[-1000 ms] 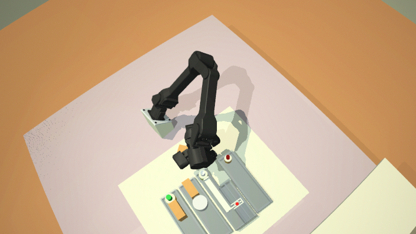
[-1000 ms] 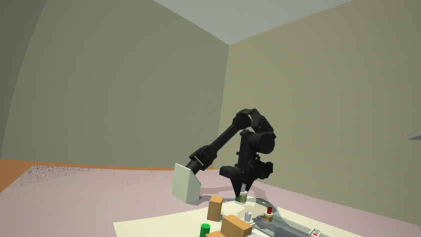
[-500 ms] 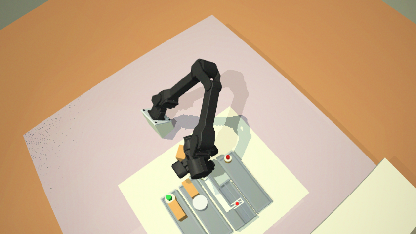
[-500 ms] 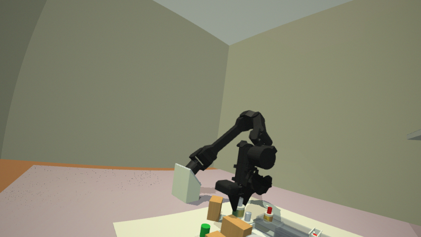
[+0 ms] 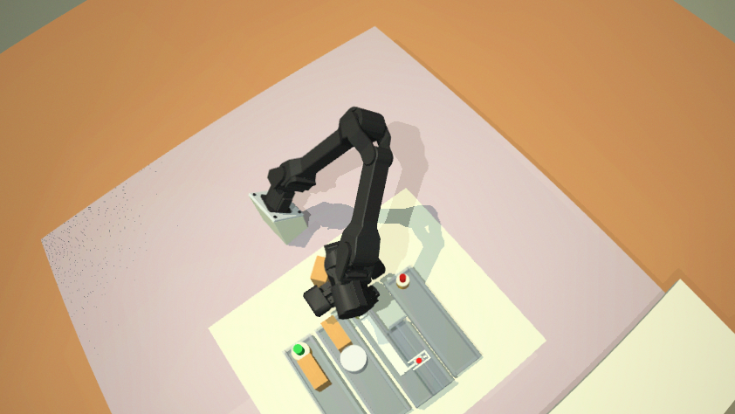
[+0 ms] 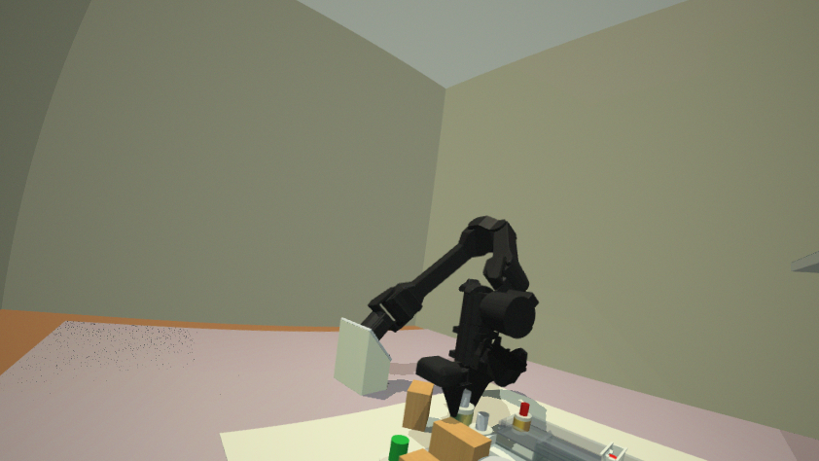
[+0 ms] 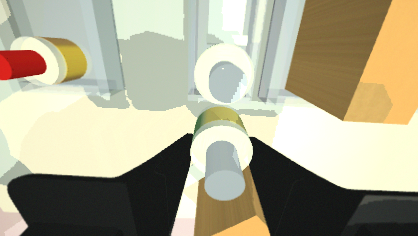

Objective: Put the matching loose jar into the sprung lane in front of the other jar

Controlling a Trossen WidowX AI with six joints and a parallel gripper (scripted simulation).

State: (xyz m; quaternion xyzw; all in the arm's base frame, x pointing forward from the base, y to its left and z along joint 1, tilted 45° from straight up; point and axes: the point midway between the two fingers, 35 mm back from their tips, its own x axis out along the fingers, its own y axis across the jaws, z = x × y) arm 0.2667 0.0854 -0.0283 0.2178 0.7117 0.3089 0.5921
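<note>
Now: the lane 19 cm ahead of my gripper tip, 4 cm to the left of it and 3 cm below it. The rest, counted from my gripper tip: red mark 22 cm ahead, 5 cm to the left, 2 cm above.
</note>
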